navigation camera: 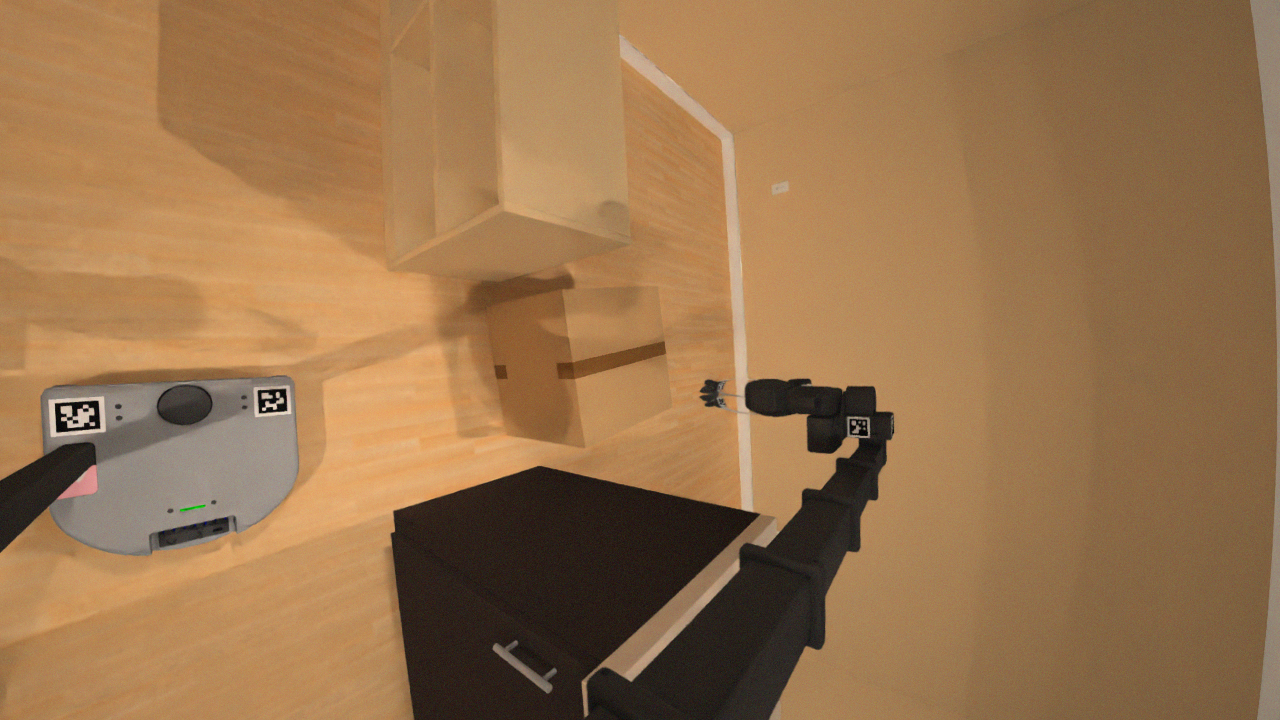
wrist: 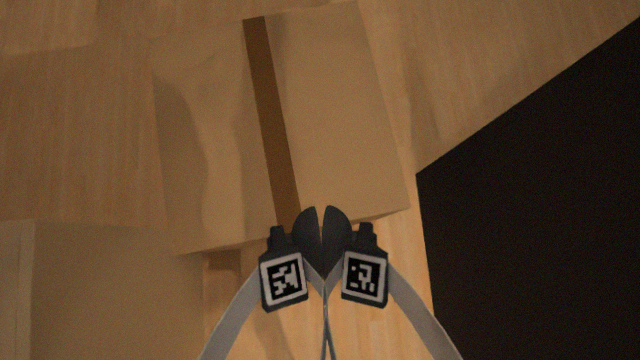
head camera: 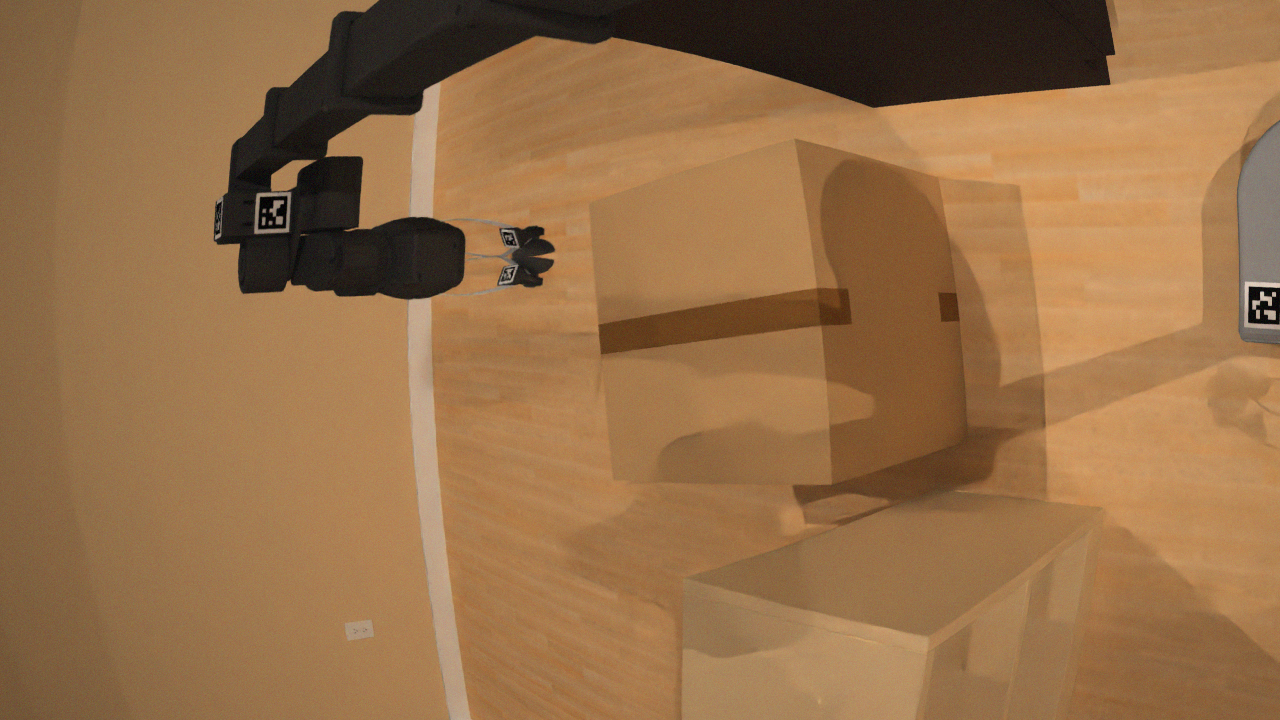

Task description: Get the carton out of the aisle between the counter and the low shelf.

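Seen in the pictures: gripper, fingertip midpoint: (navigation camera: 703, 393) (head camera: 545, 255); robot's base at its link origin: (navigation camera: 185, 403).
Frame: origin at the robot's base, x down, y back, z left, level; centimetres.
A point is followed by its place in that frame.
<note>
The carton (head camera: 716, 259) @[x -40.7, y 3.2, z -94.0 cm] (navigation camera: 617, 322) @[x -40.6, y -17.3, z -94.6 cm] (wrist: 340, 110) is a large tan box with a brown tape strip across its top. It stands on the floor between the dark counter (head camera: 895, 49) @[x -30.8, y 34.5, z -65.8 cm] (navigation camera: 572, 546) @[x -59.0, y 34.7, z -56.0 cm] (wrist: 540, 210) and the pale low shelf (head camera: 895, 564) @[x -41.7, y -34.2, z -59.3 cm] (navigation camera: 554, 116) @[x -61.0, y -57.5, z -54.1 cm] (wrist: 115, 285). My gripper (head camera: 542, 257) @[x -82.3, y 2.5, z -74.1 cm] (navigation camera: 709, 394) @[x -82.3, y 2.5, z -74.1 cm] (wrist: 322, 231) @[x -82.3, y 2.5, z -74.1 cm] is shut and empty, its fingertips nearly together. In the head and navigation views it appears on the wall side of the carton, with a gap in the picture. Its exact height relative to the carton is unclear.
My grey base (head camera: 1257, 223) @[x -16.0, y 10.9, z -13.9 cm] (navigation camera: 179, 456) @[x -16.0, y 9.0, z 1.2 cm] stands on the opposite side of the carton from the wall (head camera: 223, 447) @[x -83.1, y -47.6, z -268.0 cm] (navigation camera: 1029, 313) @[x -163.2, y -20.1, z -268.8 cm]. My arm (head camera: 384, 62) @[x -117.0, y 8.8, z -33.9 cm] (navigation camera: 769, 582) @[x -115.3, y 8.5, z -23.1 cm] reaches across the counter side. A silver handle (navigation camera: 523, 667) @[x -75.1, y 39.1, z -31.6 cm] sticks out from the counter front.
</note>
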